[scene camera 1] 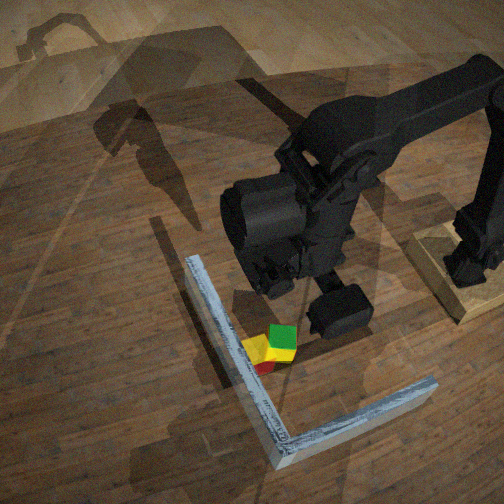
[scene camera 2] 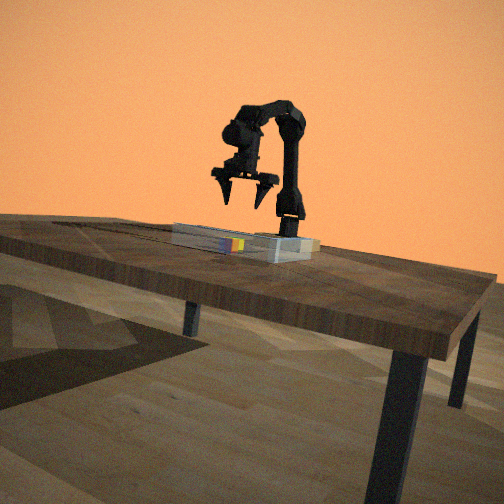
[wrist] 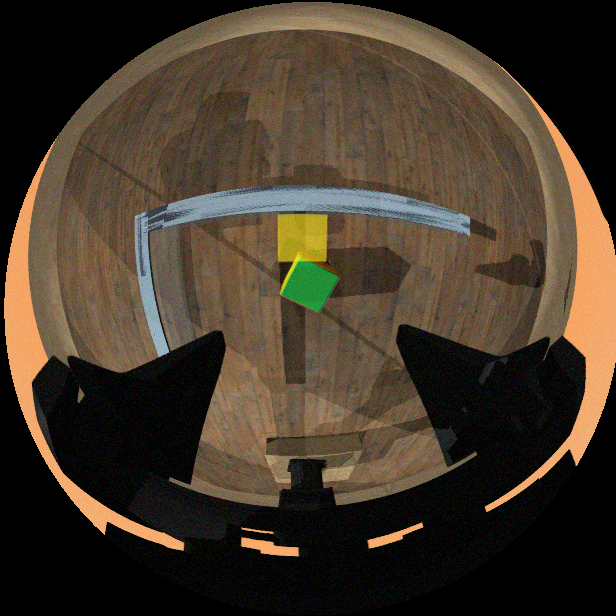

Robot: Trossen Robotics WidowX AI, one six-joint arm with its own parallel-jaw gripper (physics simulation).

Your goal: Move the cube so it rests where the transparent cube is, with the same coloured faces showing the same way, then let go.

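Note:
The cube [scene camera 1: 281,343] lies on the wooden table with its green face up and a yellow side showing. It touches or overlaps the transparent cube [scene camera 1: 260,352], which shows yellow on top and red below, next to the grey rail. In the wrist view the cube [wrist: 309,285] sits just below the transparent cube [wrist: 302,238], turned at an angle to it. My gripper [scene camera 2: 245,186] is open and empty, well above both cubes. Its fingers [wrist: 305,370] frame the bottom of the wrist view.
An L-shaped grey rail [scene camera 1: 262,406] borders the cubes on the left and front. The arm's base stands on a light wooden block [scene camera 1: 452,270] at the right. The table edge [scene camera 2: 300,318] lies in front in scene camera 2.

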